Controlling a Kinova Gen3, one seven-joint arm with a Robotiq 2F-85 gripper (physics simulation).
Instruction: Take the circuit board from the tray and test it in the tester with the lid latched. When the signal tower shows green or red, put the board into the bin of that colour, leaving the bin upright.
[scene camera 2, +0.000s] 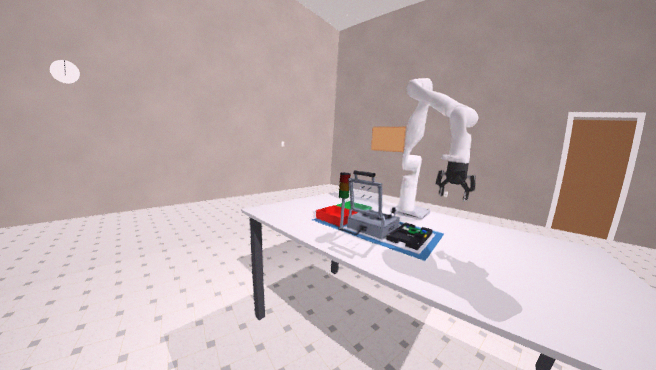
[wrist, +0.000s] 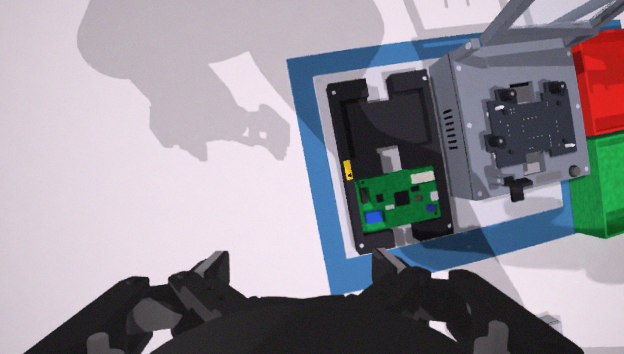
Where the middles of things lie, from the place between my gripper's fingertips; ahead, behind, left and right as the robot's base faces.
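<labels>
From my hand, the dark nest (wrist: 517, 130) is 2 cm ahead of it, 30 cm to the right of it and 13 cm below it. The clear lid (scene camera 2: 365, 196) is 32 cm to the right of my hand, 14 cm ahead of it and 1 cm below it. And there's the green circuit board (wrist: 393, 199), which is 17 cm below my hand, 13 cm to the right of it and 2 cm behind it.
</labels>
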